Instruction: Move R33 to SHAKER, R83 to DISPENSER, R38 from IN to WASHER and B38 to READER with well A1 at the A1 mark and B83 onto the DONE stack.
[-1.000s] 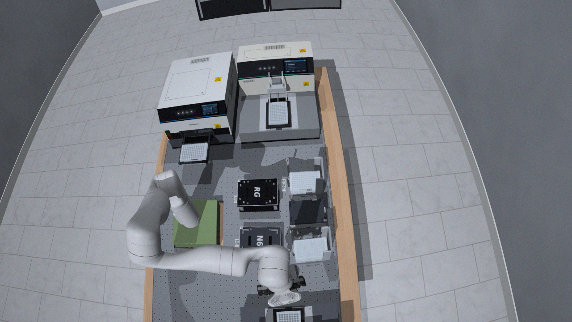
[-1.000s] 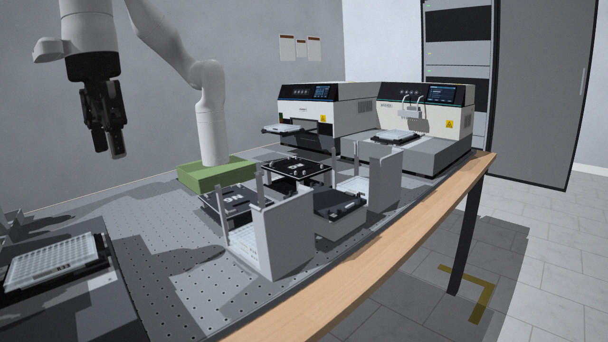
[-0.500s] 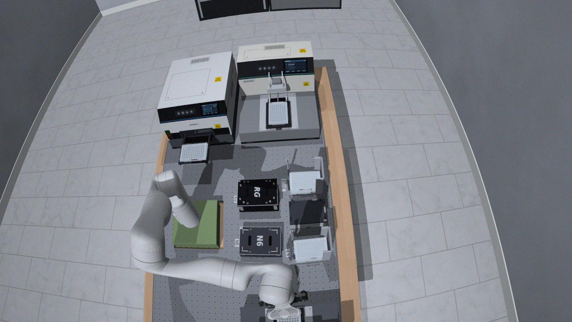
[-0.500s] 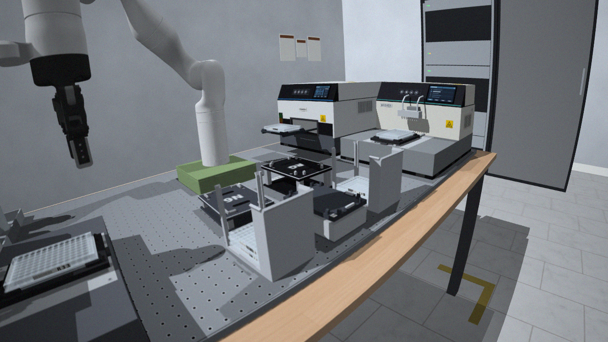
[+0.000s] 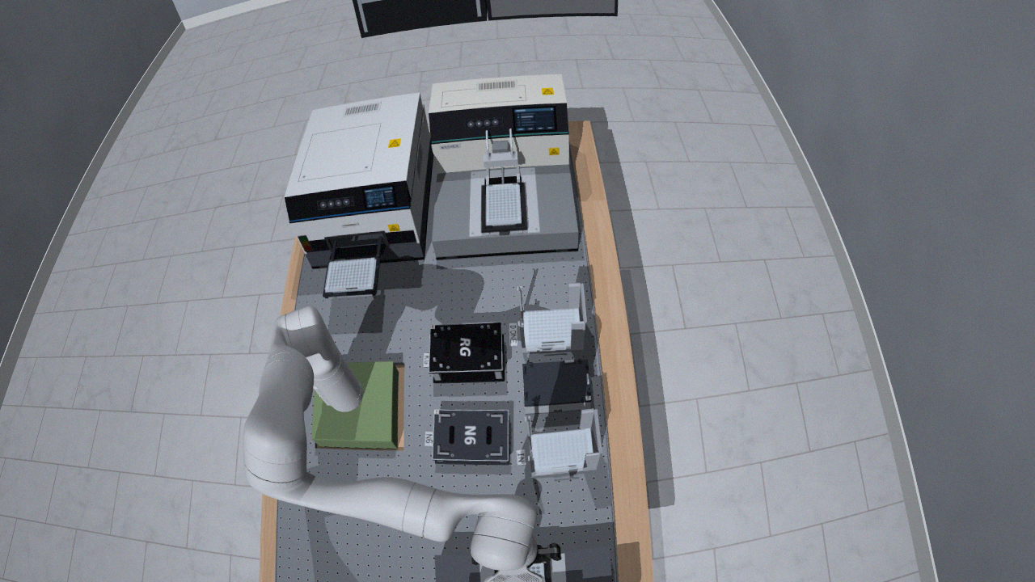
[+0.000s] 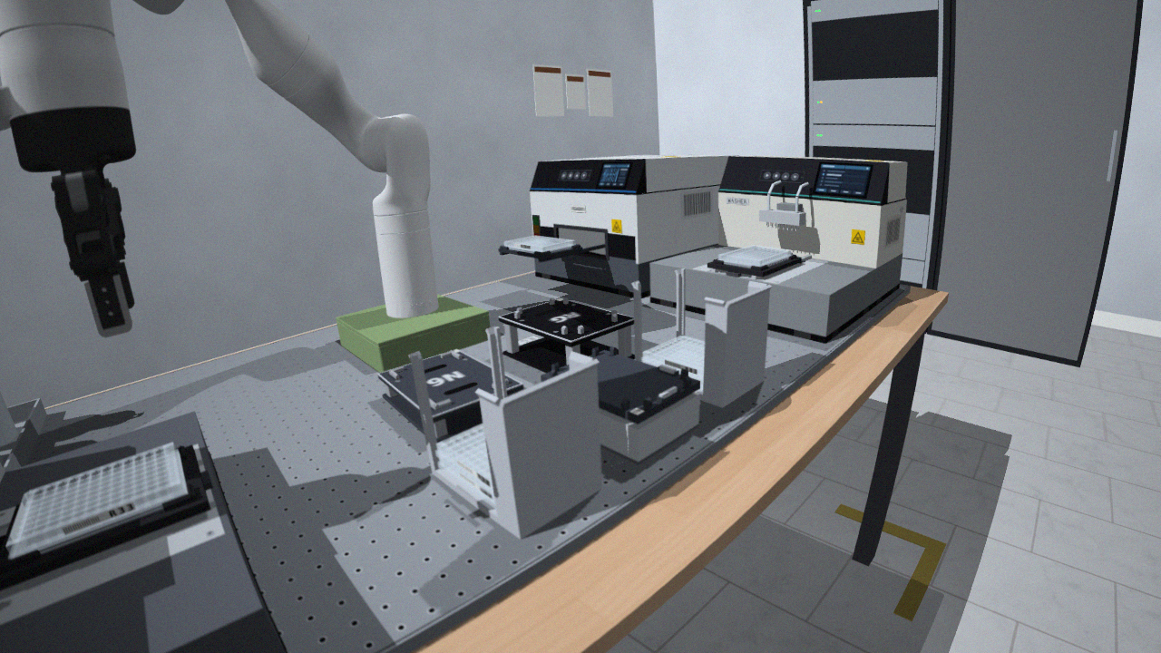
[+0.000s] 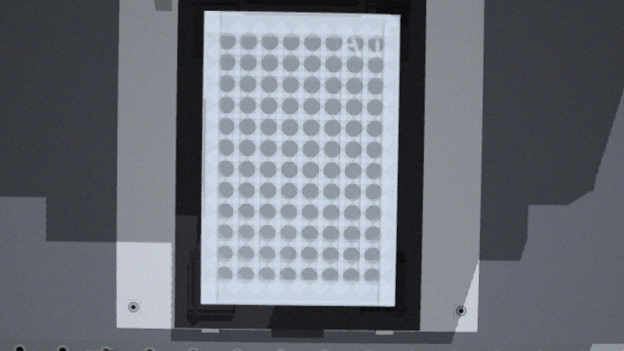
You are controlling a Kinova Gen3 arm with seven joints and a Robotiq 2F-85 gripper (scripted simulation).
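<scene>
Now: hand 6 cm to the left of the plate R33 and 14 cm above it. Round my hand: RG nest: 12 cm behind, 52 cm to the left, 16 cm below; plate R38: 9 cm ahead, 28 cm to the left, 19 cm below; dispenser head: 1 cm ahead, 15 cm to the right, 11 cm below.
</scene>
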